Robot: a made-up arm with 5 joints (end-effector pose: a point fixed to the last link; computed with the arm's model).
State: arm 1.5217 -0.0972 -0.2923 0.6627 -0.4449
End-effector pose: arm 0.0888 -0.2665 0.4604 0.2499 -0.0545 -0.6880 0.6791
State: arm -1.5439 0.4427 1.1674 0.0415 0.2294
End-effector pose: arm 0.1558 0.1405 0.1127 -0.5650 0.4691 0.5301 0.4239
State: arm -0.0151 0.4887 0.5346 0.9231 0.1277
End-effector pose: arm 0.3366 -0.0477 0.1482 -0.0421 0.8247 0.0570 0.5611
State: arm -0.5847 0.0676 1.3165 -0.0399 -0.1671
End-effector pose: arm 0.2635 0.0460 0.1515 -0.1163 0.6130 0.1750 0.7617
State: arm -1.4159 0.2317 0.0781 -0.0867 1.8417
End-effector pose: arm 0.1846 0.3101 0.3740 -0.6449 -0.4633 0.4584 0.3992
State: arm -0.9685 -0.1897 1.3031 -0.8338 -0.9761
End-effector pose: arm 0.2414 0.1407 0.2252 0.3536 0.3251 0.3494 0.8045
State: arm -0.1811 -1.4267 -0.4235 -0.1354 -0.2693
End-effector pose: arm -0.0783 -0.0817 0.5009 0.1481 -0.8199 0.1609 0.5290
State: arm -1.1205 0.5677 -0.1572 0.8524 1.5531
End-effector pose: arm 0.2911 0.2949 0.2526 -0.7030 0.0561 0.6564 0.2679
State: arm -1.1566 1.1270 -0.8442 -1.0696 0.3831
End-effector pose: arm 0.2877 0.2891 0.3182 0.0585 -0.4112 0.4345 0.7992
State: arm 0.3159 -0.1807 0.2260 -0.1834 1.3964
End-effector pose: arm 0.3486 -0.1231 0.4515 -0.6416 0.0487 -0.1640 0.7477
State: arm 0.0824 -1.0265 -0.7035 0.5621 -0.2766
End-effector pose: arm 0.0035 -0.0378 0.5619 0.0924 -0.5503 0.0419 0.8288
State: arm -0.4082 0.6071 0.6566 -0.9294 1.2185
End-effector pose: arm 0.3765 0.0657 0.2016 -0.5802 0.0192 0.2571 0.7726
